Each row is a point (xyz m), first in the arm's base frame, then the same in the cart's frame.
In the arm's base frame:
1: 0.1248 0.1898 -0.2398
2: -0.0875 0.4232 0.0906
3: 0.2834 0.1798 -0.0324
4: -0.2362 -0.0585 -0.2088
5: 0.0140 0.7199 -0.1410
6: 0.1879 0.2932 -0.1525
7: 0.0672 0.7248 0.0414
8: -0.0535 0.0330 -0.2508
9: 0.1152 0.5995 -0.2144
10: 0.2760 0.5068 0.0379
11: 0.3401 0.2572 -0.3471
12: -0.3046 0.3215 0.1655
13: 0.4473 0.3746 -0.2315
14: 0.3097 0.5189 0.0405
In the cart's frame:
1: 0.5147 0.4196 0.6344
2: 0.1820 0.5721 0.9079
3: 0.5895 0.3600 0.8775
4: 0.1858 0.1749 0.4767
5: 0.3368 0.9134 0.8005
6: 0.5347 0.4992 0.7591
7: 0.3211 0.8752 0.9861
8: 0.3642 0.2716 0.5251
9: 0.4661 0.8123 0.7443
10: 0.5332 0.6617 1.0106
11: 0.7484 0.5078 0.6303
12: -0.0393 0.4581 0.8745
13: 0.7984 0.5940 0.7997
14: 0.5628 0.6725 1.0279

